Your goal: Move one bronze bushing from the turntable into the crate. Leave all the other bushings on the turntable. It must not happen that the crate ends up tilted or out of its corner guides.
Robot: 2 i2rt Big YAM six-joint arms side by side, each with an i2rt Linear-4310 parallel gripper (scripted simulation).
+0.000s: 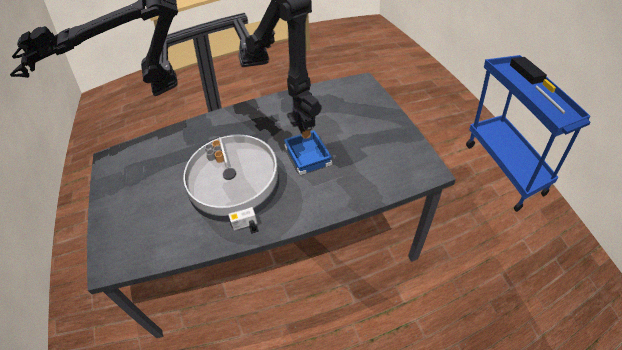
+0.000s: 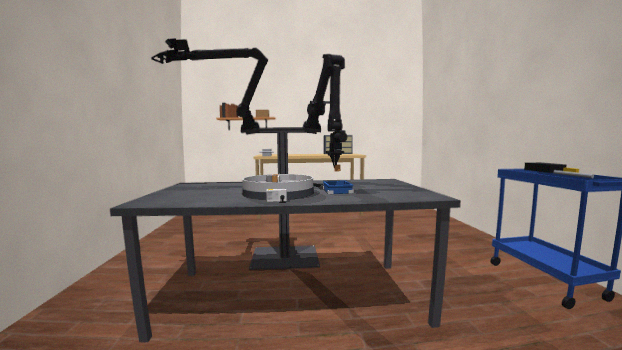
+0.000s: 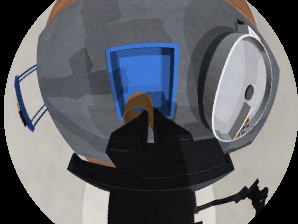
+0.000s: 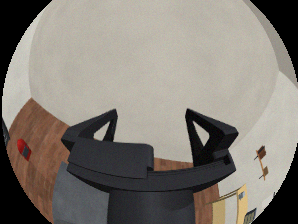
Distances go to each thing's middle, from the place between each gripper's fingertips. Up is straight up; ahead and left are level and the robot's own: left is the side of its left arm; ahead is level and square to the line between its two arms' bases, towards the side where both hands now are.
Right now the blue crate (image 1: 308, 154) is 13 cm below my left hand and 2 cm to the left of it.
I see the blue crate 8 cm ahead of my right hand, 114 cm to the left of it and 83 cm below it.
